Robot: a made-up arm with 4 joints.
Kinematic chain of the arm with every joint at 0, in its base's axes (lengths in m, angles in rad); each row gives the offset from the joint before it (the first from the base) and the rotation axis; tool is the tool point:
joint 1: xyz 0 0 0.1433 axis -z
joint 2: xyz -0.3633 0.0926 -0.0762 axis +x
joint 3: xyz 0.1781 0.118 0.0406 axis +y
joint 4: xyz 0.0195 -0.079 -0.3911 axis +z
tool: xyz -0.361 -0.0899 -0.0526
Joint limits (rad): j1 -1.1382..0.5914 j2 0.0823..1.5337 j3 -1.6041..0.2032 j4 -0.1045..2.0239
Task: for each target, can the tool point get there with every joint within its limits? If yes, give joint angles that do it. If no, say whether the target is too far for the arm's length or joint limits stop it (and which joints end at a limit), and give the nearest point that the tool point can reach.
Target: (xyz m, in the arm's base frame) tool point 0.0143 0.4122 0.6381
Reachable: no: joint limits stop it (at a limit: joint 1, joint 2, joint 3, joint 4) | nearest point 0.2668 0.1518 0.3594 | short by 0.457 m
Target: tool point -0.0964 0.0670 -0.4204
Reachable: yes | joints -0.8934 0.5135 -0.8671 0.5190
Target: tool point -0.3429 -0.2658 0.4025
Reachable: no: joint limits stop it (at a limit: joint 1, joint 3, joint 4) | nearest point 0.0738 -0.3379 0.2879 | short by 0.438 m
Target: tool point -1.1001 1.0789 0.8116
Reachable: no: too far | nearest point -0.5308 0.5205 0.0424 | short by 1.108 m
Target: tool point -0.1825 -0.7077 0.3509
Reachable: no: joint limits stop it (at a limit: joint 1, joint 3, joint 4) | nearest point 0.0499 -0.3734 0.2031 | short by 0.433 m
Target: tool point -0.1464 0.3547 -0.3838
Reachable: yes | joints 0.0331 1.1738 -0.2610 1.0268
